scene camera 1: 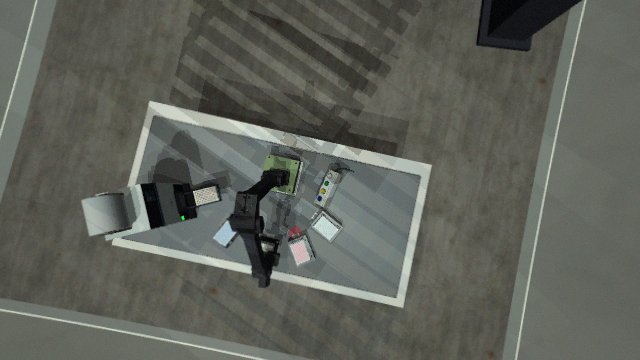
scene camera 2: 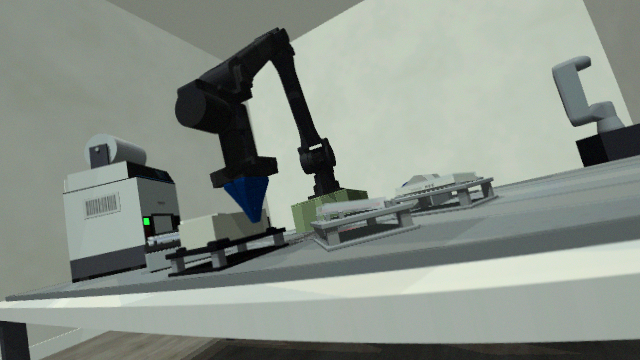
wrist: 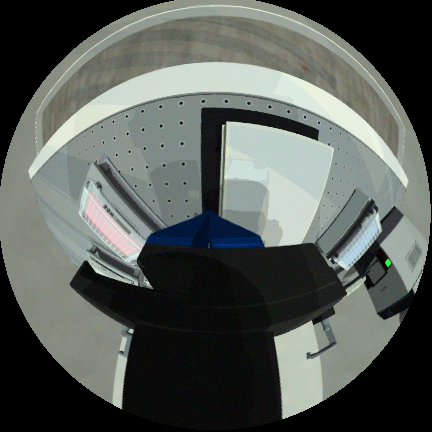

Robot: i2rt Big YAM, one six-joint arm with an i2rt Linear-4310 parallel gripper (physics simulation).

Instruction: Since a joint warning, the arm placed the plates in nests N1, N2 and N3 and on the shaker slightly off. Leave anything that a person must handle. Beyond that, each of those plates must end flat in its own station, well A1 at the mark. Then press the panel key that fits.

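My gripper (scene camera 2: pixel 256 220) (wrist: pixel 209 216) is shut and empty, its blue fingers pointing down. The fingertips are low at one end of a thick off-white plate (scene camera 2: pixel 196 231) (wrist: pixel 285 165) on a black-framed station (scene camera 2: pixel 218 257) (wrist: pixel 210 150); whether they touch is unclear. A pink-welled plate (scene camera 1: pixel 300 252) (scene camera 2: pixel 350 206) (wrist: pixel 107 220) sits in a grey nest (scene camera 2: pixel 367 229) and looks slightly tilted in scene camera 2. A white plate (scene camera 1: pixel 327 226) lies farther right, and a pale-blue plate (scene camera 1: pixel 225 233) (wrist: pixel 359 241) on the other side. Arm and fingers partly hide the off-white plate. A1 marks are unreadable.
A machine (scene camera 1: pixel 170 206) (scene camera 2: pixel 107 215) (wrist: pixel 400 262) with a green light stands at the left, with a plate (scene camera 1: pixel 206 195) at its front. The key panel (scene camera 1: pixel 328 188) has green, yellow and blue keys. A red tag (scene camera 1: pixel 294 232) is near the pink-welled plate. The arm's green base (scene camera 1: pixel 274 162) is behind.
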